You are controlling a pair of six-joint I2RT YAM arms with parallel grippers.
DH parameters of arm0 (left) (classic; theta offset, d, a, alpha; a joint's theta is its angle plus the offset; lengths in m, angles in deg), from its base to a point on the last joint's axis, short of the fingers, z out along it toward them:
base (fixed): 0 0 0 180
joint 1: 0 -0.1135 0.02 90
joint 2: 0 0 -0.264 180
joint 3: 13.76 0 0.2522 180
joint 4: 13.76 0 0.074 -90
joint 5: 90 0 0 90
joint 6: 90 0.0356 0 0
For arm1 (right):
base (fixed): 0 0 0 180
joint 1: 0 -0.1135 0.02 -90
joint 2: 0 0 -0.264 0
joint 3: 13.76 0 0.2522 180
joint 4: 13.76 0 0.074 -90
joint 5: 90 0 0 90
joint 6: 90 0.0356 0 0
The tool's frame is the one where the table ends.
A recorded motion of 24 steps. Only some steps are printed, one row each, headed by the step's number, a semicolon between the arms.
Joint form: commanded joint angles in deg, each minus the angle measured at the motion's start. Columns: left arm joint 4, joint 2, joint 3, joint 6, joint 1, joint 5; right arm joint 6, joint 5, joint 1, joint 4, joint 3, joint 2.
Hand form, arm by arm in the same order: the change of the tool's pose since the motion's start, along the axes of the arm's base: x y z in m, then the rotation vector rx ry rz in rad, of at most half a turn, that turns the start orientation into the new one. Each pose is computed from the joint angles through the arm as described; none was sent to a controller.
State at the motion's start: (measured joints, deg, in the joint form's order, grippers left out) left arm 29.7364 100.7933 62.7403 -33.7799 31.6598 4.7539; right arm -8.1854 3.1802 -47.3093 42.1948 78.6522 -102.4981
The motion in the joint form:
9: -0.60 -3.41 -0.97 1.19 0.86 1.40; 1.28 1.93 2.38 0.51 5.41 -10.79
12: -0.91 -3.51 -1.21 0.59 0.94 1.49; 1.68 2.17 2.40 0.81 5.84 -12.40
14: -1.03 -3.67 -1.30 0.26 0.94 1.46; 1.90 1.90 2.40 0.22 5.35 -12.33
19: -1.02 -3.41 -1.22 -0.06 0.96 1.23; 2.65 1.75 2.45 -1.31 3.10 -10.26
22: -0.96 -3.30 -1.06 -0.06 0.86 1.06; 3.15 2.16 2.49 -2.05 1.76 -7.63
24: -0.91 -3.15 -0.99 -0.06 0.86 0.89; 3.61 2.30 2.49 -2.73 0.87 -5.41
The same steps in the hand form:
9: -0.0083 -0.0018 0.0148 -0.0411 -0.0392 -0.0438; 0.0341 0.0107 -0.0423 -0.0892 0.0532 -0.0744
12: -0.0089 -0.0020 0.0144 -0.0470 -0.0378 -0.0363; 0.0362 0.0123 -0.0511 -0.1087 0.0694 -0.0824
14: -0.0091 -0.0019 0.0149 -0.0500 -0.0392 -0.0309; 0.0357 0.0121 -0.0527 -0.1024 0.0713 -0.0844
19: -0.0087 -0.0021 0.0139 -0.0467 -0.0367 -0.0245; 0.0313 0.0073 -0.0488 -0.0795 0.0599 -0.0968
22: -0.0078 -0.0019 0.0140 -0.0443 -0.0380 -0.0215; 0.0274 0.0027 -0.0377 -0.0550 0.0331 -0.1084
24: -0.0075 -0.0020 0.0135 -0.0408 -0.0375 -0.0203; 0.0243 -0.0006 -0.0273 -0.0279 0.0097 -0.1170

